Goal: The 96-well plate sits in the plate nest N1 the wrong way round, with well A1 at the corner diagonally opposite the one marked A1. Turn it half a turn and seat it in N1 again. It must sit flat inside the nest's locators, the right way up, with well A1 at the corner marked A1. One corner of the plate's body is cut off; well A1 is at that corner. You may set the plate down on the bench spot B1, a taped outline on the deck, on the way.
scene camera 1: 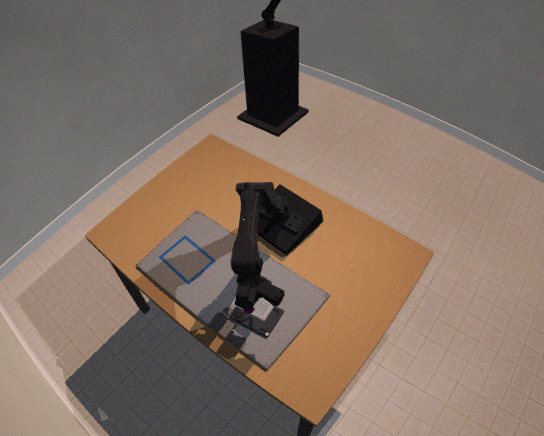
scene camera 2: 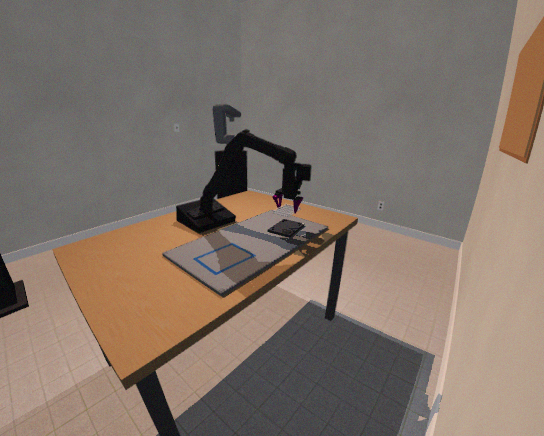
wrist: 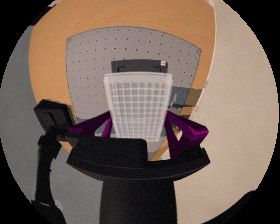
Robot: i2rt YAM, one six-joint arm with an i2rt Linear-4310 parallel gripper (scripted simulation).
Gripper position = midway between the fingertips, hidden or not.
Observation:
I see my gripper (wrist: 138, 113) and a white 96-well plate (wrist: 130, 119).

